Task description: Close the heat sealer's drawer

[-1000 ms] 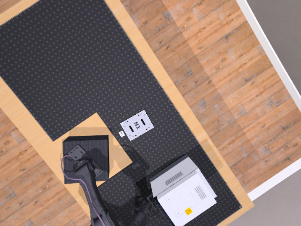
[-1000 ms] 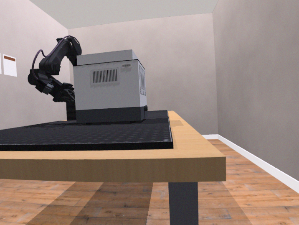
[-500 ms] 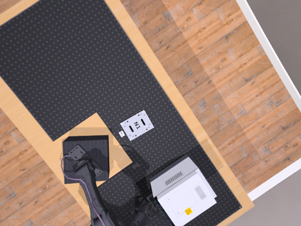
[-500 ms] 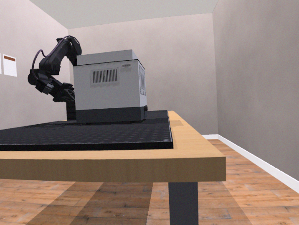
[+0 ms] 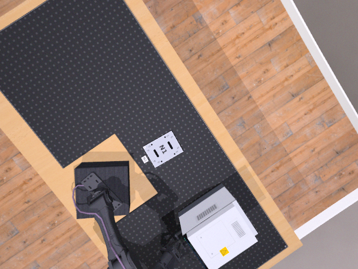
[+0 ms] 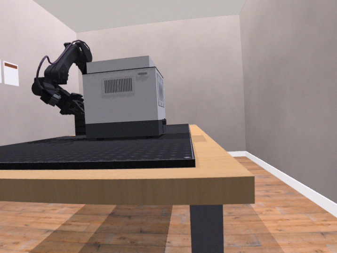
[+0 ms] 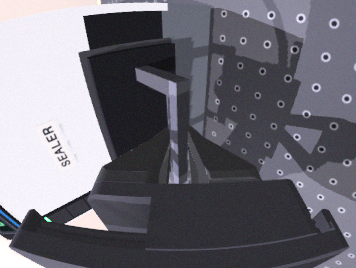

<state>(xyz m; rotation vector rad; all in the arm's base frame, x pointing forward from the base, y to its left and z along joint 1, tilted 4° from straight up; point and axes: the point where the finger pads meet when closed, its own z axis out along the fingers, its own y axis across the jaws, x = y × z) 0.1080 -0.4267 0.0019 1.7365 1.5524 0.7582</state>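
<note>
Now: the sealer drawer 11 cm ahead of my hand, 2 cm to the right of it and 1 cm below it. Round my hand: tag 40 cm to the left, 11 cm ahead, 10 cm below.
</note>
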